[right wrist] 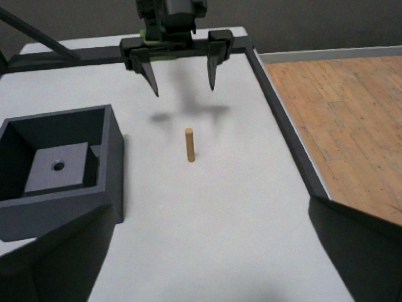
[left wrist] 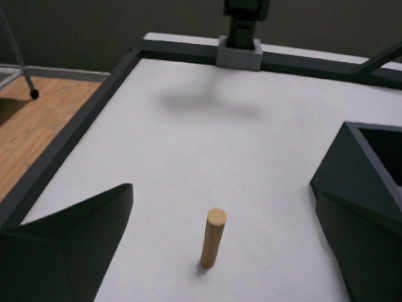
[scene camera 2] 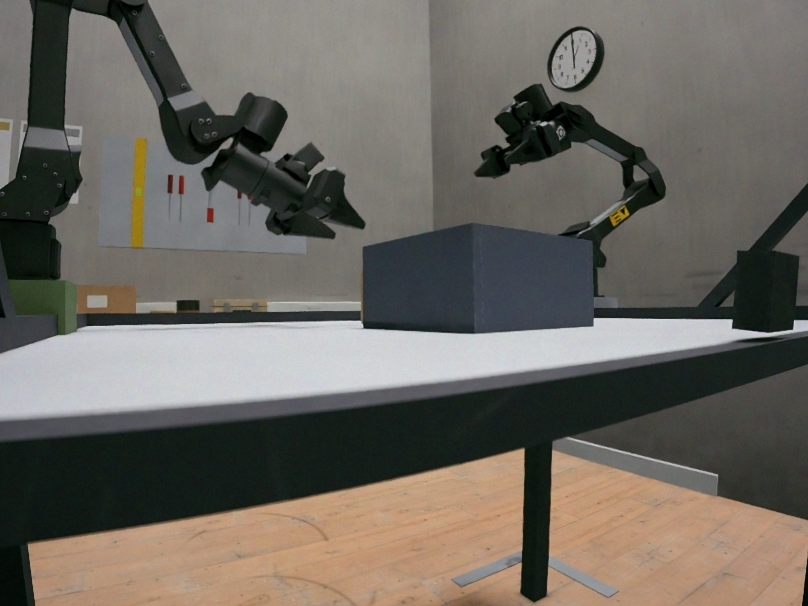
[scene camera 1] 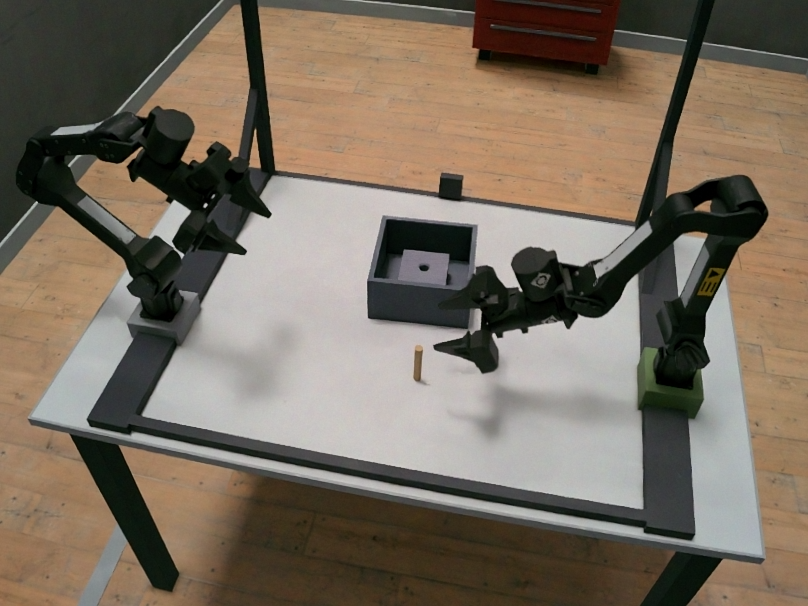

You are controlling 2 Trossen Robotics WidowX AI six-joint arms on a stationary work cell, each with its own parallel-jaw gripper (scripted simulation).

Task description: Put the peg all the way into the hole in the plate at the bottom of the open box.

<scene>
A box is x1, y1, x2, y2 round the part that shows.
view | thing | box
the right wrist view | my left gripper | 119, 0, 234, 96
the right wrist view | my right gripper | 0, 195, 401, 301
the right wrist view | grey plate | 24, 142, 96, 196
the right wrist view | box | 0, 104, 123, 242
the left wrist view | my left gripper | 0, 183, 401, 301
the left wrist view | peg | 200, 210, 226, 268
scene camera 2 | my left gripper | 249, 141, 365, 238
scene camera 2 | my right gripper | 474, 101, 560, 177
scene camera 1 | my left gripper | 433, 264, 532, 372
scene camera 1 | my right gripper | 162, 141, 271, 255
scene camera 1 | grey plate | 398, 249, 448, 284
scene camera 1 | box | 367, 215, 477, 328
</scene>
